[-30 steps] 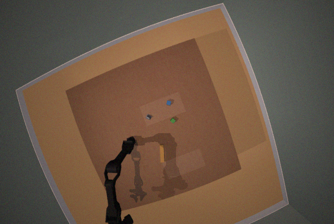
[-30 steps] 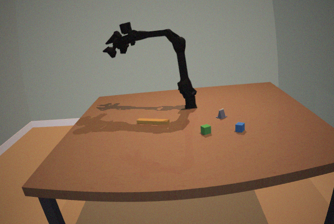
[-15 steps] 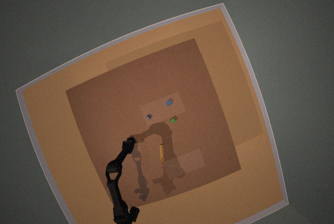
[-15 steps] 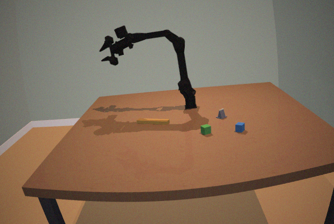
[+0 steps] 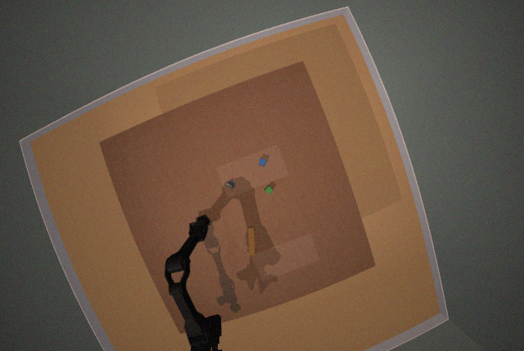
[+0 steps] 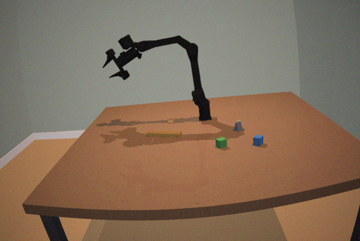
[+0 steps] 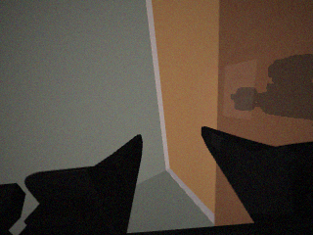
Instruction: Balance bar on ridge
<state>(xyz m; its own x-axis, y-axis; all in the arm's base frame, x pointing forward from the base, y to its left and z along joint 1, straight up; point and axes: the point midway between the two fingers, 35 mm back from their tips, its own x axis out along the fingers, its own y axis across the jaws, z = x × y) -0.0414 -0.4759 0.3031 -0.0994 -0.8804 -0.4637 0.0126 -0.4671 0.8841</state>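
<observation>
Now: gripper tip 31 cm to the right of the yellow bar, 28 cm above it and 26 cm short of it. Also, from my gripper tip: blue cube: 70 cm to the left, 47 cm ahead, 27 cm below; green cube: 55 cm to the left, 45 cm ahead, 27 cm below.
</observation>
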